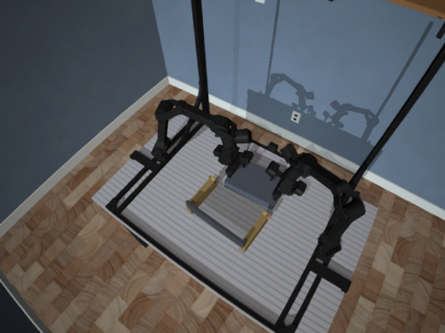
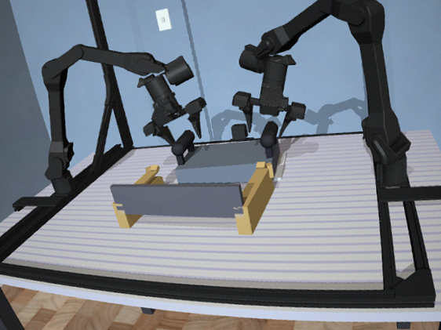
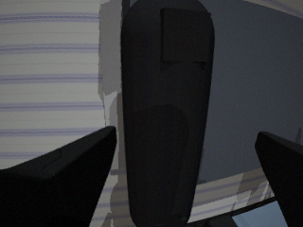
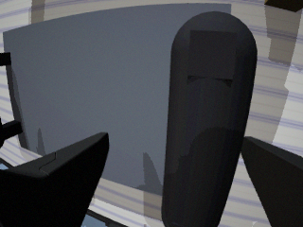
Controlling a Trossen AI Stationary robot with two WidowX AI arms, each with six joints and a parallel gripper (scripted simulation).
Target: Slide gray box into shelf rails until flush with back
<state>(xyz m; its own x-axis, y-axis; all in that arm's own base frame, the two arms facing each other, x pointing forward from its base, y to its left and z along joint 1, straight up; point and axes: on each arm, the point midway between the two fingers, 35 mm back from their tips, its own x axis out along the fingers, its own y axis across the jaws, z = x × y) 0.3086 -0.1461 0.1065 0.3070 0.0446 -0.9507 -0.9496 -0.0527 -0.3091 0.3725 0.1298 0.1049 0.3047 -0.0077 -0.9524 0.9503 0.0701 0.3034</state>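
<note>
My left gripper is now 1 cm short of the gray box, 12 cm to the left of it and 8 cm above it. Round my left hand: gray back plate 31 cm ahead, 15 cm to the right, 5 cm below.
Now: right hand 12 cm to the right of the gray box, 7 cm above it and 1 cm past it. Round my right hand: gray back plate 29 cm ahead, 9 cm to the left, 5 cm below.
</note>
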